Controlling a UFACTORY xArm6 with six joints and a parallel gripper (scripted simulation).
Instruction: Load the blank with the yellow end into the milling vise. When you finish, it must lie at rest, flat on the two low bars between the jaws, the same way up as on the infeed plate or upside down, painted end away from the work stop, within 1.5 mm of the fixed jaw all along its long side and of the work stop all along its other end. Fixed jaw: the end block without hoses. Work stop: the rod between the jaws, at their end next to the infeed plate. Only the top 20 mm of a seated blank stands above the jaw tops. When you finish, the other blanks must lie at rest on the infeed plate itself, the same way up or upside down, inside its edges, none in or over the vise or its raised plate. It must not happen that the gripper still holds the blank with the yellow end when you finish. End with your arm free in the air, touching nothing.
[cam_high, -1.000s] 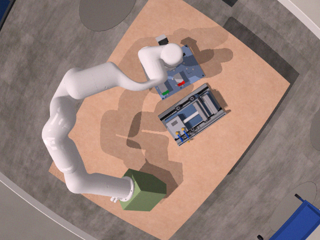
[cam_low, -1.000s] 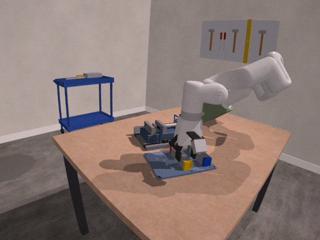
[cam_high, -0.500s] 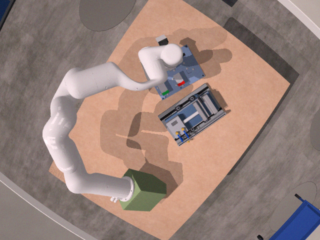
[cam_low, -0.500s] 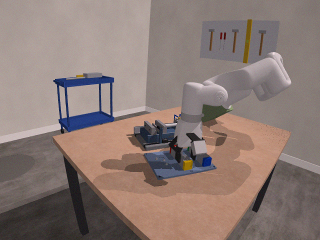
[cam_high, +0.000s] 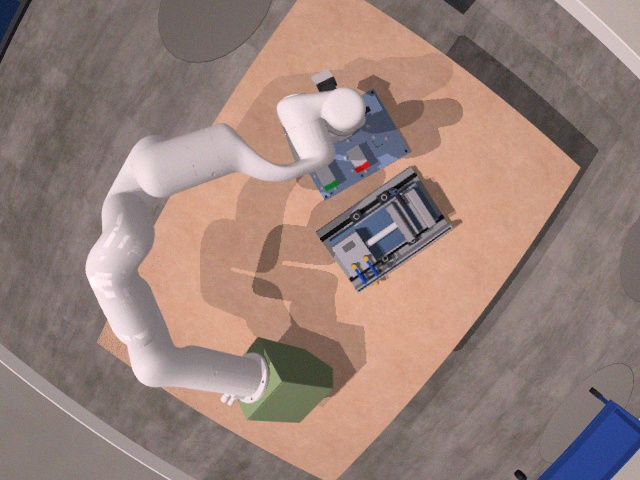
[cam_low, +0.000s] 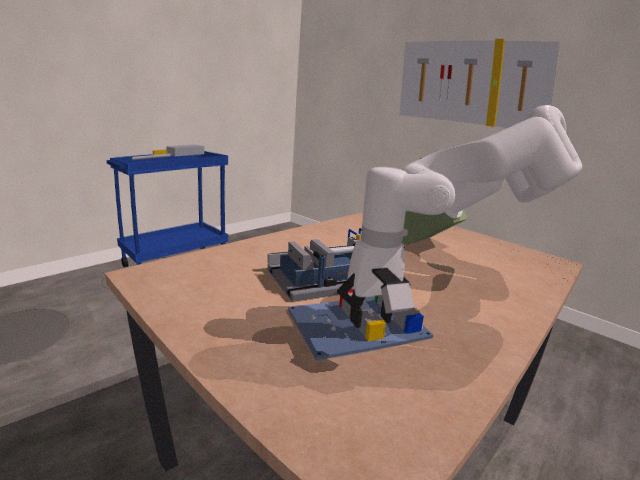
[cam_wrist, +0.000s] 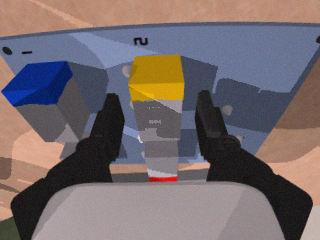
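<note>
Right now my hand is 20 mm above the yellow-ended blank. Also, from my hand: red-ended blank 80 mm to the right, 40 mm behind, 20 mm below; then blue-ended blank 80 mm behind, 40 mm to the left, 20 mm below; then green-ended blank 120 mm behind, 40 mm to the right, 20 mm below.
</note>
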